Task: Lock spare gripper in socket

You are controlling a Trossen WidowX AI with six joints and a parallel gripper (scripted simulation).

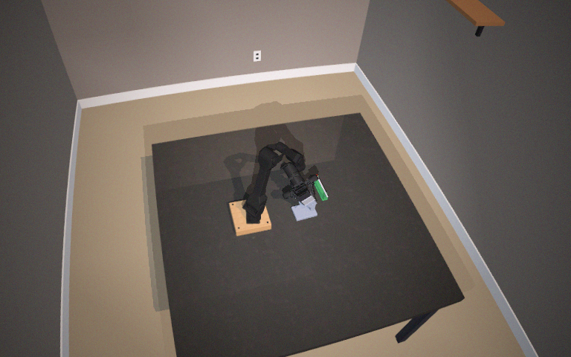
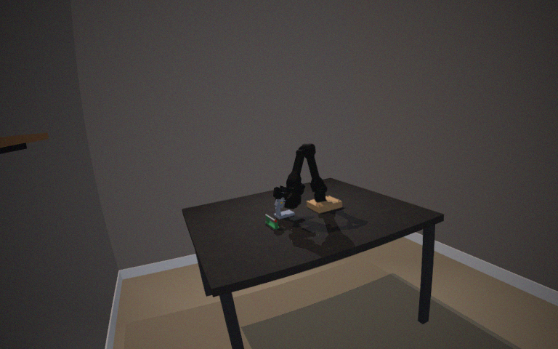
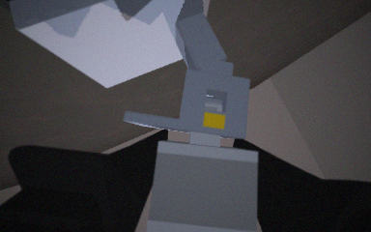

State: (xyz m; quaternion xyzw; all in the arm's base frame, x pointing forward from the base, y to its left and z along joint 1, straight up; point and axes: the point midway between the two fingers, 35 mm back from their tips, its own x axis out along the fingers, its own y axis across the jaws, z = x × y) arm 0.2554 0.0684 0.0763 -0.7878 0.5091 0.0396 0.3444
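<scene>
Right now my gripper tip is 20 mm past the spare gripper, 10 mm to the right of it and 20 mm below it. Also, from my gripper tip: green strip: 80 mm ahead, 150 mm to the left, 80 mm below; then grey mount: 20 mm to the left, 50 mm below.
</scene>
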